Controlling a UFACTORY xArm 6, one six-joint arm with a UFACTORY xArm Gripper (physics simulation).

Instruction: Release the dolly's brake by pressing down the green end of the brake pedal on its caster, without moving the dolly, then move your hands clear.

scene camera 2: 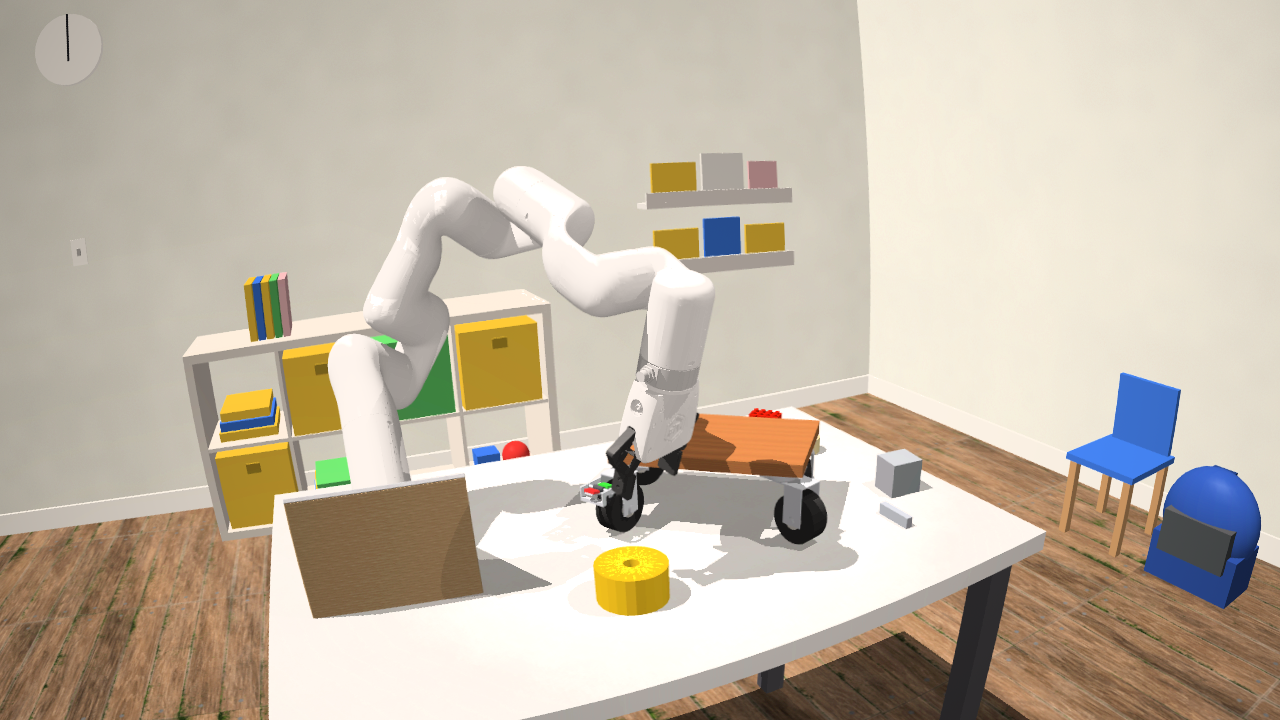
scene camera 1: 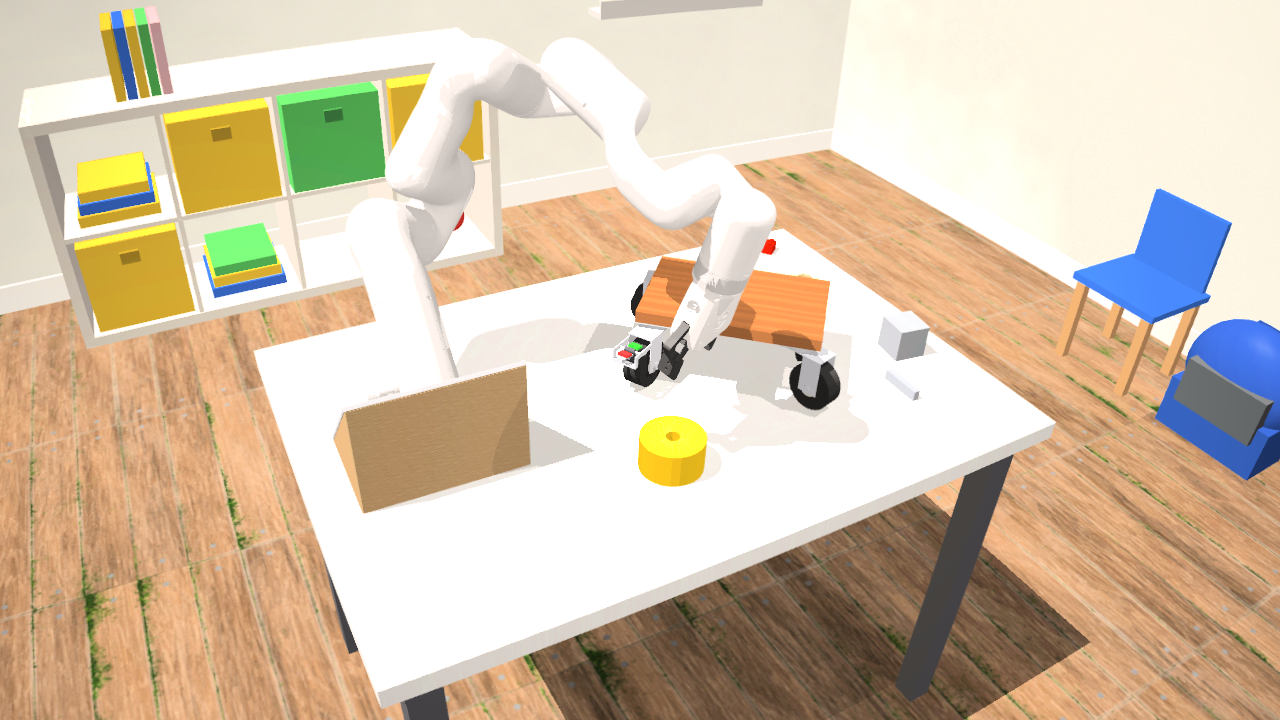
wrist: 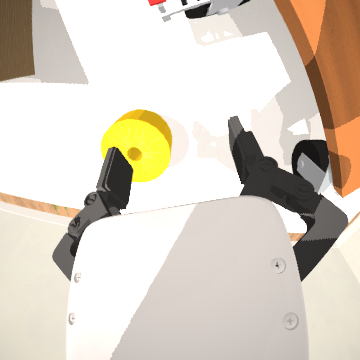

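Note:
The dolly (scene camera 1: 787, 304) (scene camera 2: 756, 445) (wrist: 345, 65) has an orange wooden deck on black caster wheels. Its near-left caster (scene camera 1: 640, 371) (scene camera 2: 617, 510) carries the brake pedal, with a green end (scene camera 1: 638, 345) (scene camera 2: 604, 485) toward the deck and a red end (scene camera 1: 624, 354) (scene camera 2: 590, 491) (wrist: 156, 1) away from it. The green end does not show in the wrist view. I cannot tell which end is lower. My gripper (scene camera 1: 690, 354) (scene camera 2: 646, 480) (wrist: 173, 144) is open and empty, beside the pedal caster on the side toward the other front caster. Contact with the caster is unclear.
A yellow cylinder (scene camera 1: 672, 454) (scene camera 2: 631, 586) (wrist: 152, 137) stands in front of the dolly. A brown wedge-shaped board (scene camera 1: 438, 438) (scene camera 2: 384, 546) (wrist: 15, 40) stands at left. A grey cube (scene camera 1: 903, 336) (scene camera 2: 897, 473) and small bar (scene camera 1: 902, 385) (scene camera 2: 895, 514) lie right of the dolly.

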